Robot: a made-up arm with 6 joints.
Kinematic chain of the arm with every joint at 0, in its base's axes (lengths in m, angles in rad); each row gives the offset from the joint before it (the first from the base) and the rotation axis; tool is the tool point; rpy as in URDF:
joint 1: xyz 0 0 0.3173 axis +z
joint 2: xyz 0 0 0 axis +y
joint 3: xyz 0.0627 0 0.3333 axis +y
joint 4: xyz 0.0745 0 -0.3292 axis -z
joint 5: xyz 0 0 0 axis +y
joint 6: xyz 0.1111 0 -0.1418 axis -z
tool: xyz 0 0 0 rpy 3.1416 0 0
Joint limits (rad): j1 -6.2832..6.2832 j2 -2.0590..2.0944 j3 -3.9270..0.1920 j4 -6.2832..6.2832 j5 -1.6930..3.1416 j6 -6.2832..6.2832
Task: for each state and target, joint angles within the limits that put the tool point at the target. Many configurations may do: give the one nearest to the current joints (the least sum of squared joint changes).
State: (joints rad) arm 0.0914 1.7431 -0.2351 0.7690 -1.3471 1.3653
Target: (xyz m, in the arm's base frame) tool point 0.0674 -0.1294 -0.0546
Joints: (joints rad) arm -0.0214 1.8150 -0.4097 0.8447 -1.2246 1.3653
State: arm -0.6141 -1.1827 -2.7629 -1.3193 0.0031 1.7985
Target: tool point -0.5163 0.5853 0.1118
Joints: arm -0.7014 -1.7741 -3.1293 -1.2390 -0.0688 1.7985
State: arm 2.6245 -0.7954 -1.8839 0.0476 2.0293 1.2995
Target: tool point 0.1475 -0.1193 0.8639
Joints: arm 2.5720 -1.1591 -2.0138 0.1174 2.1045 1.2995
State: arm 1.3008 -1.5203 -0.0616 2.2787 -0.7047 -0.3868
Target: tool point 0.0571 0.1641 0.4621
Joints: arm 1.7817 -1.2595 -0.3379 2.4241 -0.2009 -0.3868
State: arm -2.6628 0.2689 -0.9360 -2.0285 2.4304 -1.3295
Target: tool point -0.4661 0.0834 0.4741
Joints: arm -2.9672 0.2693 -0.9246 -1.9746 2.4138 -1.3295
